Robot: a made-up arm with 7 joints. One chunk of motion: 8 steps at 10 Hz.
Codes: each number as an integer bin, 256 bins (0 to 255) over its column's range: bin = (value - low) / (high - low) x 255, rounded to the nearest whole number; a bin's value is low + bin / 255 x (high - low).
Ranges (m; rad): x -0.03..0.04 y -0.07..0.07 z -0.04..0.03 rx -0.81..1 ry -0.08..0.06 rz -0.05..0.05
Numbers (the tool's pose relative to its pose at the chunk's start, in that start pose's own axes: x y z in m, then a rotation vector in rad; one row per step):
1: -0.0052 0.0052 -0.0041 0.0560 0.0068 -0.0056
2: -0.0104 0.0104 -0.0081 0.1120 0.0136 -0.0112
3: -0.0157 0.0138 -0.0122 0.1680 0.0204 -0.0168
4: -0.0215 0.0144 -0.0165 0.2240 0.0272 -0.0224
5: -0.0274 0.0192 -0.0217 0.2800 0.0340 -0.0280
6: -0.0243 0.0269 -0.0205 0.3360 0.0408 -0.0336
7: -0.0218 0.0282 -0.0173 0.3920 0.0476 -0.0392
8: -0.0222 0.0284 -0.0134 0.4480 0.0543 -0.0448
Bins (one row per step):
1: 90 137 131 122 158 113
2: 71 146 116 130 170 99
3: 52 153 101 138 183 85
4: 31 154 86 146 195 70
5: 9 162 67 154 208 56
6: 21 176 71 161 220 42
7: 30 179 83 169 232 28
8: 28 179 97 177 245 13

